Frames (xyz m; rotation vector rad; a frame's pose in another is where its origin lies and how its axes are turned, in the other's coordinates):
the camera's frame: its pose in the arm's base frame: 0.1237 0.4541 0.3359 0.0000 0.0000 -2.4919
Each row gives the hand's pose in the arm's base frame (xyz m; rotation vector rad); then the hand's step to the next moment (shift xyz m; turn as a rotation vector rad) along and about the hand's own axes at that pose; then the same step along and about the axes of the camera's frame.
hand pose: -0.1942 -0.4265 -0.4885 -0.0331 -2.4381 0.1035
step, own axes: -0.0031 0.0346 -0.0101 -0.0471 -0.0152 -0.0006
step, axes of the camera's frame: -0.0281 -0.0226 0.0028 -0.0184 0.0360 -0.0286
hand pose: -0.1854 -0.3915 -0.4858 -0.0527 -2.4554 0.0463
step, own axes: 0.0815 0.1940 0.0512 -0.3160 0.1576 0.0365
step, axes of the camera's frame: -0.0471 -0.2114 0.0028 -0.2647 0.0242 -0.2353
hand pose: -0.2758 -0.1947 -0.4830 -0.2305 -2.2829 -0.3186
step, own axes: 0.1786 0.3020 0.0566 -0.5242 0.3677 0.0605
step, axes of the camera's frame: -0.1292 -0.2984 0.1434 -0.5228 -0.0233 -0.3739
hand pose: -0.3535 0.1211 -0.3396 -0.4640 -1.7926 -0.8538
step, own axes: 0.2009 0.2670 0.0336 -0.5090 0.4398 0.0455
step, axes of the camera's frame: -0.1768 -0.1005 0.2672 -0.5859 -0.0205 -0.3330
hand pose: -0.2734 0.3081 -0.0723 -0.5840 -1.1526 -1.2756
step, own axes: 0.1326 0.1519 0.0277 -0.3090 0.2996 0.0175
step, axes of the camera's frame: -0.0976 0.0660 0.1659 -0.3824 0.0083 -0.1980
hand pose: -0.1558 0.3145 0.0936 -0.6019 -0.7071 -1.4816
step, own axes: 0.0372 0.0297 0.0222 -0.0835 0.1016 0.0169
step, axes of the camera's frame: -0.0167 0.0227 0.0443 -0.1249 0.0068 -0.0441
